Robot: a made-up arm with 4 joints. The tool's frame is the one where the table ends.
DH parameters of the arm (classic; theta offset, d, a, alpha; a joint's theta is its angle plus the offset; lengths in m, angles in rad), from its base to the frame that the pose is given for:
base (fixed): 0 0 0 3.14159
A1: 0 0.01 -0.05 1.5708
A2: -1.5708 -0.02 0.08 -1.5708
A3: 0 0 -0.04 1.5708
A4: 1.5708 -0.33 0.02 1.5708
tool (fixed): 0 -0.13 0 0
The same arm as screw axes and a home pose.
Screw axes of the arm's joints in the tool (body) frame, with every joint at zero. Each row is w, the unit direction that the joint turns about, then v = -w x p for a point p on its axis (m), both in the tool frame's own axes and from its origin. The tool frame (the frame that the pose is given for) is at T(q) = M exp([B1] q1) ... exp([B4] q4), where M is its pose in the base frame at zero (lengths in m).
B1: w 0 -0.000005 -1 v -0.35 0.03 0
B2: w 0 1 -0.000005 v -0.09 0 -0.02
B3: w 1 0 0 v 0 0.17 -0.33
B4: w 0 1 -0.000005 v -0.13 0 -0.02
M: xyz -0.03 -0.35 -0.1 (m) quaternion w x y z 1 0.000002 0 0

